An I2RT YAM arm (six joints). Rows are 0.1 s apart.
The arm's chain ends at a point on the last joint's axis. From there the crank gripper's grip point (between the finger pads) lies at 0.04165 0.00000 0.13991 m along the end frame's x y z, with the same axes.
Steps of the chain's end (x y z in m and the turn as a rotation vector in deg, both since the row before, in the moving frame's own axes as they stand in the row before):
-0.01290 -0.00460 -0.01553 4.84 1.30 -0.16
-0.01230 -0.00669 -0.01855 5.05 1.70 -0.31
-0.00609 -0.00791 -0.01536 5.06 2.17 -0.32
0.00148 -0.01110 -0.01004 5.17 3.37 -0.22
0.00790 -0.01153 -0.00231 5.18 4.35 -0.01
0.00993 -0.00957 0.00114 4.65 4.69 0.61
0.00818 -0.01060 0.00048 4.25 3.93 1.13
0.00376 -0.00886 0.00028 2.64 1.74 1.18
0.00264 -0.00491 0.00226 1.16 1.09 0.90
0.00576 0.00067 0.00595 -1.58 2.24 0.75
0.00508 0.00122 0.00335 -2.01 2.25 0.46
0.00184 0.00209 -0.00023 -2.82 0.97 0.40
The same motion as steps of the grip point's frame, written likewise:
-0.00976 -0.01648 -0.01701 4.84 1.30 -0.16
-0.00821 -0.01919 -0.02040 5.05 1.70 -0.31
-0.00086 -0.02042 -0.01759 5.06 2.17 -0.32
0.00960 -0.02377 -0.01330 5.17 3.37 -0.22
0.01838 -0.02402 -0.00644 5.18 4.35 -0.01
0.02128 -0.02026 -0.00317 4.65 4.69 0.61
0.01776 -0.01994 -0.00305 4.25 3.93 1.13
0.00804 -0.01437 -0.00118 2.64 1.74 1.18
0.00531 -0.00706 0.00142 1.16 1.09 0.90
0.01117 0.00508 0.00415 -1.58 2.24 0.75
0.01052 0.00645 0.00152 -2.01 2.25 0.46
0.00418 0.00925 -0.00113 -2.82 0.97 0.40

